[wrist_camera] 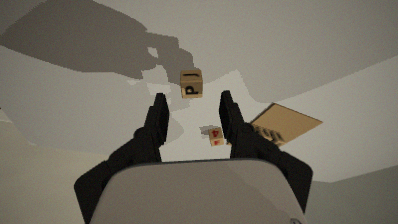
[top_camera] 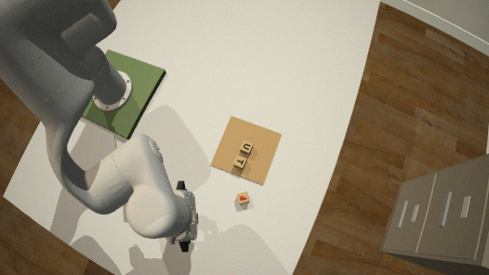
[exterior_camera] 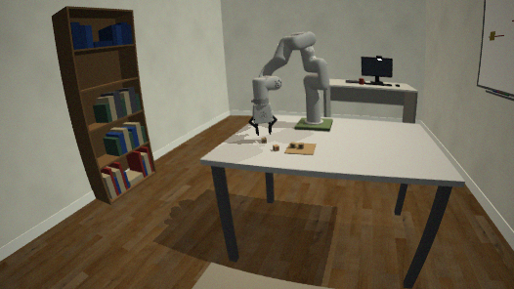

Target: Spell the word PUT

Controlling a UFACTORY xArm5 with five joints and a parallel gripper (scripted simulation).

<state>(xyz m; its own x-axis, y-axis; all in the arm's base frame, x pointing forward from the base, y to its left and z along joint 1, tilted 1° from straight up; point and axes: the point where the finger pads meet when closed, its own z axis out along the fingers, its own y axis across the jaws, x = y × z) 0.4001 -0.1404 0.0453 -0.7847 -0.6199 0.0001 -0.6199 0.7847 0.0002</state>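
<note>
The wooden block is 50 mm below my hand. Round my hand: mat: 220 mm to the left, 60 mm below, 10 mm ahead; F block: 110 mm to the left, 70 mm ahead, 50 mm below.
</note>
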